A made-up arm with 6 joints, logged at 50 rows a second.
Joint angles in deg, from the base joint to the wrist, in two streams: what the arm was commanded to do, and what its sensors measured. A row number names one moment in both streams.
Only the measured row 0 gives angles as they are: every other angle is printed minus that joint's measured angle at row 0.
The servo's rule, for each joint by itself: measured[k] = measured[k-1] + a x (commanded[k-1-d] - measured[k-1]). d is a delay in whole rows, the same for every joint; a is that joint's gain. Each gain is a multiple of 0.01, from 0.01 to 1. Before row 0 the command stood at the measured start. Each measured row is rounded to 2 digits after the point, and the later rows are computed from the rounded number. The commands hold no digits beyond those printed.
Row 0, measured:
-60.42, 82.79, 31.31, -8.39, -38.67, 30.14
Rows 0 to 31, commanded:
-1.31, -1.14, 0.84, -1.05, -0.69, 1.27
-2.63, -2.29, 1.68, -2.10, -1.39, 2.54
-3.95, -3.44, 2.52, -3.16, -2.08, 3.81
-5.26, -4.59, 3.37, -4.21, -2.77, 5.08
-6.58, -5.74, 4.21, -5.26, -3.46, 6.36
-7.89, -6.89, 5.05, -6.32, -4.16, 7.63
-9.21, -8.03, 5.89, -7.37, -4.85, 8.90
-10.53, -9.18, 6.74, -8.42, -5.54, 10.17
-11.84, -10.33, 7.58, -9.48, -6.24, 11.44
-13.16, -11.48, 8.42, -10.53, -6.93, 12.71
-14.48, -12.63, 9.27, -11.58, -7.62, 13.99
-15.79, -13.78, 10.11, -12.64, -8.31, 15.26
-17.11, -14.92, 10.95, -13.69, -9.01, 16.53
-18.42, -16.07, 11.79, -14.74, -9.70, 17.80
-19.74, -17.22, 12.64, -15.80, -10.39, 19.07
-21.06, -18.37, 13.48, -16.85, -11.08, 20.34
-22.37, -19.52, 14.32, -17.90, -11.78, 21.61
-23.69, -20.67, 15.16, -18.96, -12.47, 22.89
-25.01, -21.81, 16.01, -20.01, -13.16, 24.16
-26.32, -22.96, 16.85, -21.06, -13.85, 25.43
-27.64, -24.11, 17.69, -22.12, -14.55, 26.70
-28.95, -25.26, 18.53, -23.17, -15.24, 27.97
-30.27, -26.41, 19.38, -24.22, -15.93, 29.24
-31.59, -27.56, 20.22, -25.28, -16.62, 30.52
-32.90, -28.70, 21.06, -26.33, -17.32, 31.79
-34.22, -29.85, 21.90, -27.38, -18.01, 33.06
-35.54, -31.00, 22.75, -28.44, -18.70, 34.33
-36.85, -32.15, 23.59, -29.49, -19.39, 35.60
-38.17, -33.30, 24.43, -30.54, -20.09, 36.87
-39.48, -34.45, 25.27, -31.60, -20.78, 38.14
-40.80, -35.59, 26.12, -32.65, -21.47, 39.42
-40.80, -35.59, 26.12, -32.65, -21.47, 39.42
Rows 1 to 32, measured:
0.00, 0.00, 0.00, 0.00, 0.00, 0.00
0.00, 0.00, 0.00, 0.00, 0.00, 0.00
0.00, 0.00, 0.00, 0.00, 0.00, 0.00
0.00, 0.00, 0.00, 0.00, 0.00, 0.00
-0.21, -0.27, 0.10, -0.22, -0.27, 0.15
-0.60, -0.75, 0.29, -0.61, -0.71, 0.44
-1.14, -1.40, 0.56, -1.15, -1.24, 0.84
-1.80, -2.17, 0.90, -1.79, -1.84, 1.35
-2.56, -3.03, 1.30, -2.52, -2.47, 1.95
-3.41, -3.96, 1.75, -3.32, -3.13, 2.63
-4.34, -4.94, 2.25, -4.17, -3.80, 3.38
-5.33, -5.96, 2.79, -5.06, -4.48, 4.19
-6.37, -7.01, 3.36, -5.99, -5.17, 5.06
-7.46, -8.08, 3.97, -6.94, -5.86, 5.98
-8.58, -9.17, 4.61, -7.91, -6.55, 6.94
-9.73, -10.28, 5.27, -8.90, -7.24, 7.94
-10.91, -11.39, 5.95, -9.91, -7.93, 8.97
-12.11, -12.51, 6.65, -10.92, -8.62, 10.03
-13.33, -13.64, 7.37, -11.94, -9.31, 11.11
-14.57, -14.78, 8.10, -12.97, -10.00, 12.22
-15.82, -15.92, 8.85, -14.01, -10.69, 13.35
-17.08, -17.06, 9.61, -15.05, -11.38, 14.49
-18.35, -18.20, 10.38, -16.09, -12.07, 15.65
-19.63, -19.34, 11.16, -17.13, -12.76, 16.82
-20.91, -20.48, 11.94, -18.18, -13.46, 18.01
-22.20, -21.63, 12.73, -19.23, -14.15, 19.21
-23.49, -22.78, 13.53, -20.28, -14.84, 20.41
-24.79, -23.93, 14.33, -21.33, -15.53, 21.62
-26.09, -25.07, 15.14, -22.38, -16.23, 22.84
-27.39, -26.22, 15.95, -23.43, -16.92, 24.07
-28.69, -27.37, 16.77, -24.48, -17.61, 25.30
-30.00, -28.52, 17.59, -25.53, -18.30, 26.54
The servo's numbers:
d 4
a 0.16 0.24 0.12 0.21 0.39 0.12

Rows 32 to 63, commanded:
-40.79, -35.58, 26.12, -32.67, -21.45, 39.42
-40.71, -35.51, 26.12, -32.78, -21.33, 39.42
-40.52, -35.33, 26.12, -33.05, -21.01, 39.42
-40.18, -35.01, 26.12, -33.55, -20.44, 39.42
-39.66, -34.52, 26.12, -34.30, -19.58, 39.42
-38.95, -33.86, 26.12, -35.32, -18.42, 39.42
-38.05, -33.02, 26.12, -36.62, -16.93, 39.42
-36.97, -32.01, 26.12, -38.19, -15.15, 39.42
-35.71, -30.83, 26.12, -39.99, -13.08, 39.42
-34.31, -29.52, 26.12, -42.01, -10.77, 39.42
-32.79, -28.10, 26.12, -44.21, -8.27, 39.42
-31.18, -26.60, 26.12, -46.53, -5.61, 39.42
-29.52, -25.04, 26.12, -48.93, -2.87, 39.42
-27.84, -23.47, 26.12, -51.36, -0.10, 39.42
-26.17, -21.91, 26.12, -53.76, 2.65, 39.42
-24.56, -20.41, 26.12, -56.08, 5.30, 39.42
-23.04, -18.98, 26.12, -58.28, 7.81, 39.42
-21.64, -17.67, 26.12, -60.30, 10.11, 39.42
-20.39, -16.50, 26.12, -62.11, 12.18, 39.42
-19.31, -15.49, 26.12, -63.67, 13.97, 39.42
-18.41, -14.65, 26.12, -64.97, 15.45, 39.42
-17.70, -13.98, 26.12, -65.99, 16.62, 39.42
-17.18, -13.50, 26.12, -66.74, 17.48, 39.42
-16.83, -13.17, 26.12, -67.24, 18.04, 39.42
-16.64, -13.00, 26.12, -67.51, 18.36, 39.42
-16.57, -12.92, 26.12, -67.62, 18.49, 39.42
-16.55, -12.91, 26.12, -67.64, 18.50, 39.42
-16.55, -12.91, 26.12, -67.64, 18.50, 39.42
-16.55, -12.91, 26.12, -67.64, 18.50, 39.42
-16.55, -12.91, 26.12, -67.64, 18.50, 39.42
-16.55, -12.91, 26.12, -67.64, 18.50, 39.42
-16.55, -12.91, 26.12, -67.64, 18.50, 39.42
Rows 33 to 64, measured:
-31.31, -29.67, 18.41, -26.58, -19.00, 27.78
-32.62, -30.82, 19.23, -27.63, -19.69, 29.02
-33.93, -31.96, 20.06, -28.68, -20.38, 30.27
-35.03, -32.83, 20.79, -29.51, -20.81, 31.37
-35.95, -33.49, 21.43, -30.17, -21.06, 32.34
-36.71, -33.97, 21.99, -30.72, -21.17, 33.19
-37.32, -34.30, 22.49, -31.21, -21.11, 33.94
-37.78, -34.47, 22.93, -31.70, -20.85, 34.60
-38.08, -34.48, 23.31, -32.25, -20.35, 35.18
-38.22, -34.33, 23.65, -32.89, -19.60, 35.69
-38.19, -34.02, 23.95, -33.67, -18.56, 36.14
-37.99, -33.54, 24.21, -34.62, -17.23, 36.53
-37.63, -32.89, 24.44, -35.75, -15.61, 36.88
-37.10, -32.08, 24.64, -37.06, -13.72, 37.18
-36.41, -31.12, 24.82, -38.56, -11.59, 37.45
-35.57, -30.04, 24.98, -40.23, -9.26, 37.69
-34.60, -28.84, 25.12, -42.06, -6.77, 37.90
-33.52, -27.55, 25.24, -44.01, -4.17, 38.08
-32.34, -26.20, 25.35, -46.06, -1.51, 38.24
-31.10, -24.81, 25.44, -48.16, 1.15, 38.38
-29.81, -23.41, 25.52, -50.29, 3.75, 38.50
-28.50, -22.03, 25.59, -52.39, 6.23, 38.61
-27.20, -20.70, 25.65, -54.43, 8.55, 38.71
-25.94, -19.45, 25.71, -56.37, 10.66, 38.80
-24.74, -18.30, 25.76, -58.18, 12.53, 38.87
-23.61, -17.26, 25.80, -59.82, 14.13, 38.94
-22.58, -16.36, 25.84, -61.27, 15.44, 39.00
-21.66, -15.59, 25.87, -62.52, 16.45, 39.05
-20.86, -14.97, 25.90, -63.57, 17.19, 39.09
-20.17, -14.48, 25.93, -64.42, 17.70, 39.13
-19.59, -14.10, 25.95, -65.10, 18.01, 39.16
-19.10, -13.81, 25.97, -65.63, 18.20, 39.19

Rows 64 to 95, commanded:
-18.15, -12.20, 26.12, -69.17, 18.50, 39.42
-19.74, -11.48, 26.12, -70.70, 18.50, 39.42
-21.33, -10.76, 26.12, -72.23, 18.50, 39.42
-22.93, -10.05, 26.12, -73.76, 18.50, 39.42
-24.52, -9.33, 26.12, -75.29, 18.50, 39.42
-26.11, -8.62, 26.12, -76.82, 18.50, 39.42
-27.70, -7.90, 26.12, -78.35, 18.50, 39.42
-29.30, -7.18, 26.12, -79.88, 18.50, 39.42
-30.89, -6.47, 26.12, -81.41, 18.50, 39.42
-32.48, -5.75, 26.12, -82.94, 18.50, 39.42
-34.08, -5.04, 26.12, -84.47, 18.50, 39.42
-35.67, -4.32, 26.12, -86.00, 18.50, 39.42
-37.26, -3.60, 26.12, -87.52, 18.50, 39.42
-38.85, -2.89, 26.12, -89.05, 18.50, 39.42
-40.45, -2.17, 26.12, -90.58, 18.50, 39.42
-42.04, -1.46, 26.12, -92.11, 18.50, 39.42
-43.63, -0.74, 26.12, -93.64, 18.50, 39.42
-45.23, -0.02, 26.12, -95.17, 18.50, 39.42
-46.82, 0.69, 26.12, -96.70, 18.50, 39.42
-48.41, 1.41, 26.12, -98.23, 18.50, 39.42
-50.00, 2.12, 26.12, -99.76, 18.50, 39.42
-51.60, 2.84, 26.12, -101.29, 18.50, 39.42
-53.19, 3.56, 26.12, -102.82, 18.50, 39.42
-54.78, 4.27, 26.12, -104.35, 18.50, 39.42
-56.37, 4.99, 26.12, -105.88, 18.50, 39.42
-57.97, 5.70, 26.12, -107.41, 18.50, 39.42
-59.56, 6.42, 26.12, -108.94, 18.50, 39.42
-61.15, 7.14, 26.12, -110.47, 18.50, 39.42
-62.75, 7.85, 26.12, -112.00, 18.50, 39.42
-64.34, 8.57, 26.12, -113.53, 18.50, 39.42
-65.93, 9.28, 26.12, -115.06, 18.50, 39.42
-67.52, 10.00, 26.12, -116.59, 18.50, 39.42
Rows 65 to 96, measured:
-18.69, -13.59, 25.99, -66.05, 18.32, 39.22
-18.35, -13.43, 26.01, -66.38, 18.39, 39.24
-18.06, -13.31, 26.02, -66.64, 18.43, 39.26
-17.82, -13.21, 26.03, -66.85, 18.46, 39.28
-17.87, -12.97, 26.04, -67.34, 18.48, 39.30
-18.17, -12.61, 26.05, -68.05, 18.49, 39.31
-18.68, -12.17, 26.06, -68.93, 18.49, 39.32
-19.36, -11.66, 26.07, -69.94, 18.49, 39.33
-20.19, -11.10, 26.08, -71.06, 18.49, 39.34
-21.14, -10.50, 26.08, -72.27, 18.49, 39.35
-22.19, -9.88, 26.08, -73.55, 18.49, 39.36
-23.33, -9.23, 26.08, -74.88, 18.49, 39.37
-24.54, -8.57, 26.08, -76.25, 18.49, 39.38
-25.81, -7.89, 26.08, -77.65, 18.49, 39.38
-27.13, -7.21, 26.08, -79.08, 18.49, 39.38
-28.50, -6.52, 26.08, -80.53, 18.49, 39.38
-29.90, -5.82, 26.08, -82.00, 18.49, 39.38
-31.33, -5.12, 26.08, -83.48, 18.49, 39.38
-32.79, -4.41, 26.08, -84.97, 18.49, 39.38
-34.27, -3.70, 26.08, -86.47, 18.49, 39.38
-35.77, -2.99, 26.08, -87.98, 18.49, 39.38
-37.28, -2.28, 26.08, -89.49, 18.49, 39.38
-38.81, -1.57, 26.08, -91.00, 18.49, 39.38
-40.35, -0.85, 26.08, -92.52, 18.49, 39.38
-41.89, -0.14, 26.08, -94.04, 18.49, 39.38
-43.44, 0.58, 26.08, -95.56, 18.49, 39.38
-45.00, 1.30, 26.08, -97.08, 18.49, 39.38
-46.56, 2.01, 26.08, -98.61, 18.49, 39.38
-48.13, 2.73, 26.08, -100.14, 18.49, 39.38
-49.70, 3.44, 26.08, -101.67, 18.49, 39.38
-51.28, 4.16, 26.08, -103.20, 18.49, 39.38
-52.86, 4.88, 26.08, -104.73, 18.49, 39.38

